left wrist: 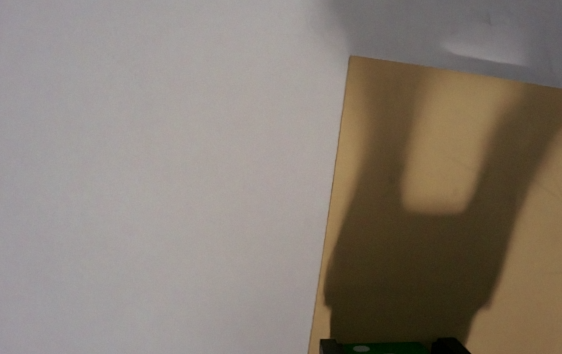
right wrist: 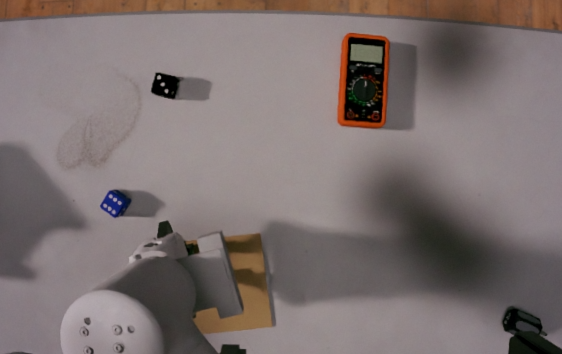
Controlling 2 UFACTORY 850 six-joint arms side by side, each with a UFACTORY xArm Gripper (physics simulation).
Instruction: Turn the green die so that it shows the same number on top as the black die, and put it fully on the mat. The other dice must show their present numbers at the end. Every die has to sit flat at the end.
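The green die (left wrist: 385,349) shows as a thin strip at the bottom edge of the left wrist view, with one pale pip visible; its top number cannot be read. My left gripper (left wrist: 386,346) is shut on it, a dark fingertip at each side, over the tan mat (left wrist: 450,150) (right wrist: 255,312). In the right wrist view the left arm mostly hides the die. The black die (right wrist: 165,85) sits flat at the upper left, three pips on top. The blue die (right wrist: 115,203) sits flat, six pips on top. My right gripper (right wrist: 378,336) is wide open and empty, away from the dice.
An orange multimeter (right wrist: 364,80) lies at the upper right of the right wrist view. The left arm (right wrist: 150,290) covers the mat's left part there. The table's far edge runs along the top, with wooden floor (right wrist: 280,6) beyond. Arm shadows fall on the table and mat.
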